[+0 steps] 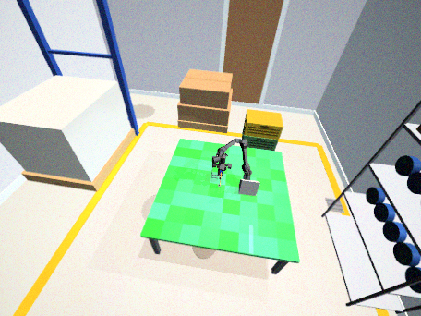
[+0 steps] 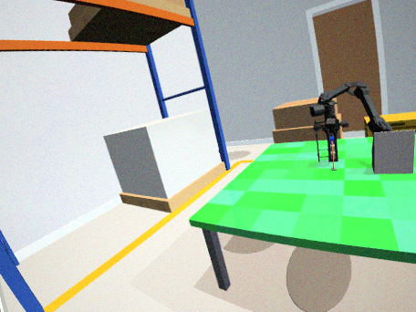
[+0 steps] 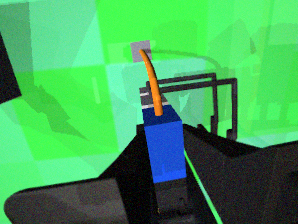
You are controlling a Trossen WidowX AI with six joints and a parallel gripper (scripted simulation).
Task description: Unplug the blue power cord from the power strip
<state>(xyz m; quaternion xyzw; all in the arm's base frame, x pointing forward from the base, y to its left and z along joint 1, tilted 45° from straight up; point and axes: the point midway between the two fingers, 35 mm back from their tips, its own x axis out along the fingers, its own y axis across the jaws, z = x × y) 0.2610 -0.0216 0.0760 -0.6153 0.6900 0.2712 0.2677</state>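
Now: gripper tip 3 cm to the left of the blue plug.
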